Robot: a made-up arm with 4 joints.
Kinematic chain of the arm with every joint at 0, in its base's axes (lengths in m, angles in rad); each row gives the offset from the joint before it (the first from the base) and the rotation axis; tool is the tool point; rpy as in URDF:
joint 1: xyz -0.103 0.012 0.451 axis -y
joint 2: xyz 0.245 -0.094 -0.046 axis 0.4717 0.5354 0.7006
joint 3: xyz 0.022 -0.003 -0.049 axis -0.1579 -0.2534 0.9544
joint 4: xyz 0.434 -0.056 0 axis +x
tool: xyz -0.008 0.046 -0.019 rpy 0 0 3.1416
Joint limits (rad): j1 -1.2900..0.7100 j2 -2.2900..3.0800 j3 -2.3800..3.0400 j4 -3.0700..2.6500
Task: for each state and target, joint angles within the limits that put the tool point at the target. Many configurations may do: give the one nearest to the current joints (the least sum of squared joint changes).
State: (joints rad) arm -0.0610 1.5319 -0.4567 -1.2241
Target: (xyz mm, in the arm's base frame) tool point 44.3 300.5 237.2
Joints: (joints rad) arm 0.3157 2.1263 -0.3668 -1.1666
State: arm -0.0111 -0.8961 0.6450 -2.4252
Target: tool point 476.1 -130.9 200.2
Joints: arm -0.8079 -1.4997 0.9244 -2.7905
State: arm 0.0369 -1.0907 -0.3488 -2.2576
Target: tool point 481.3 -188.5 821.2
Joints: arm 0.5573 -0.3568 0.2630 -2.1863
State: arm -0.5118 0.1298 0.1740 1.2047
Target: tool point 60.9 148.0 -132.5
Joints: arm -0.6970 1.1803 -0.4445 1.0814
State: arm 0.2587 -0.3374 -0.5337 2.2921
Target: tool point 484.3 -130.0 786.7
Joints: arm 0.3938 -0.4159 0.3167 2.1507
